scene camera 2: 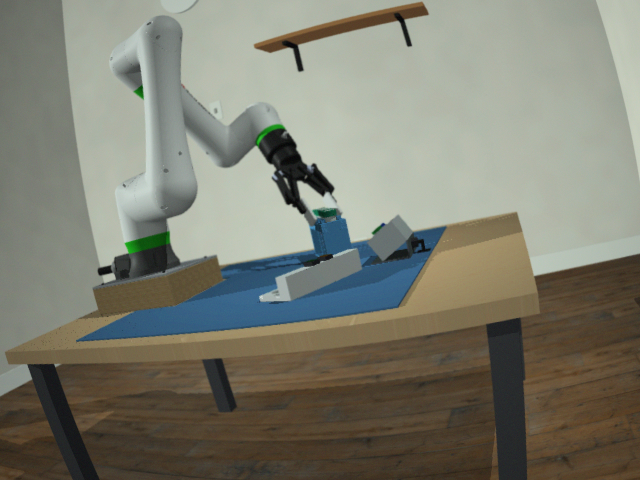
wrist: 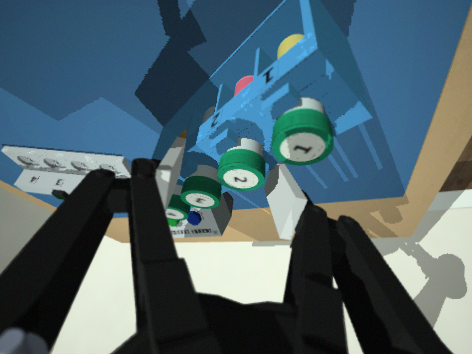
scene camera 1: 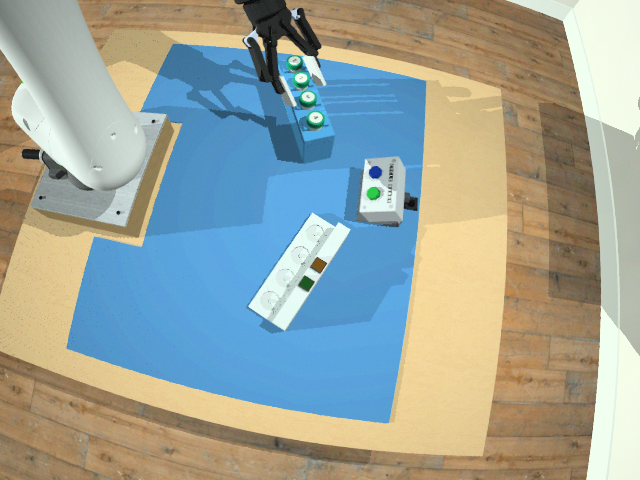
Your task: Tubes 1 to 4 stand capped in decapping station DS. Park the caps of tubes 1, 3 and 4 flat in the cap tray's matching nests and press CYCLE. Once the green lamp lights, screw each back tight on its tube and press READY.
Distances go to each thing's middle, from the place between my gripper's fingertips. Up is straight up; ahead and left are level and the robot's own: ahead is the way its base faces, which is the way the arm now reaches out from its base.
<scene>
The cap 2 [wrist: 239,169] lies 1 cm behind my hand, 2 cm to the left of it and 2 cm above it. Also, from my hand: cap 1 [wrist: 300,137]: 4 cm behind, 7 cm to the left, 2 cm above; grey button box [scene camera 1: 387,210]: 20 cm ahead, 17 cm to the right, 5 cm below; cap 3 [wrist: 202,192]: 1 cm ahead, 3 cm to the right, 2 cm above.
</scene>
